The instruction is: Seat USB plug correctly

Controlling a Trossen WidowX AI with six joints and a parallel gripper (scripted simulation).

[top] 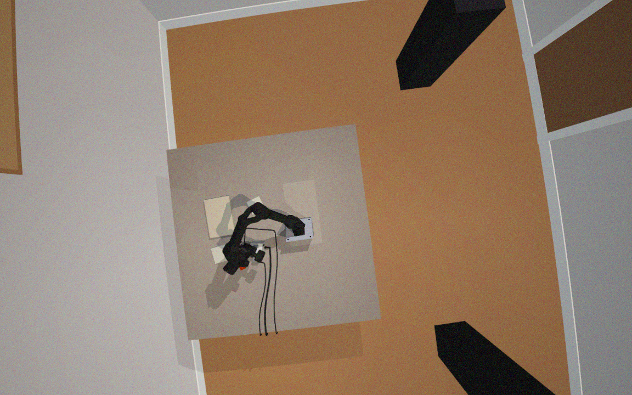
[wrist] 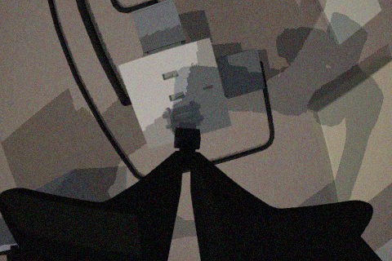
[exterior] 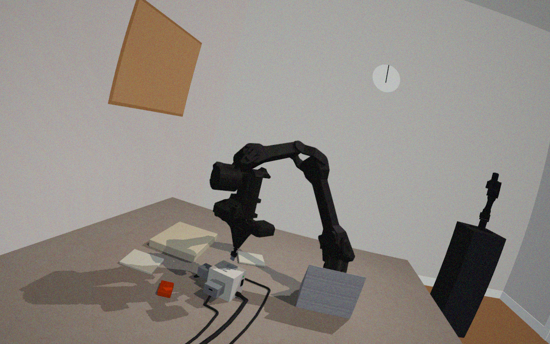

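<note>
My gripper tip is 2 cm above the black USB plug. Also, from my gripper tip: orange block: 14 cm ahead, 13 cm to the left, 13 cm below; USB socket: 1 cm to the left, 7 cm below.
</note>
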